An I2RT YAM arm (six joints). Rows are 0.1 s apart.
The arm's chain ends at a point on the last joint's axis. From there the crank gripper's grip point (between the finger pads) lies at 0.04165 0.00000 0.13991 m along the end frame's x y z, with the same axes.
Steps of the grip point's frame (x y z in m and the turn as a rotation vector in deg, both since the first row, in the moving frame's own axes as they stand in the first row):
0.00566 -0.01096 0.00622 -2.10 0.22 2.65
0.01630 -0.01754 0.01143 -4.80 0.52 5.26
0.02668 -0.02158 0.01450 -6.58 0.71 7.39
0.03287 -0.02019 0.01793 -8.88 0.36 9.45
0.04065 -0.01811 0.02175 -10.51 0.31 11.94
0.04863 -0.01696 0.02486 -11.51 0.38 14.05
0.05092 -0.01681 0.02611 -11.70 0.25 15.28
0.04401 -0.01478 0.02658 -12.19 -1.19 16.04
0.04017 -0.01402 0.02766 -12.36 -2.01 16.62
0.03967 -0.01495 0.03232 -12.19 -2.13 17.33
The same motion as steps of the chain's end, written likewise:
0.00529 -0.01802 0.00651 -2.10 0.22 2.65
0.01575 -0.03309 0.01246 -4.80 0.52 5.26
0.02634 -0.04299 0.01625 -6.58 0.71 7.39
0.03434 -0.04855 0.02040 -8.88 0.36 9.45
0.04346 -0.05207 0.02510 -10.51 0.31 11.94
0.05238 -0.05473 0.02895 -11.51 0.38 14.05
0.05556 -0.05581 0.03030 -11.70 0.25 15.28
0.05260 -0.05504 0.03012 -12.19 -1.19 16.04
0.05106 -0.05481 0.03082 -12.36 -2.01 16.62
0.05111 -0.05573 0.03536 -12.19 -2.13 17.33

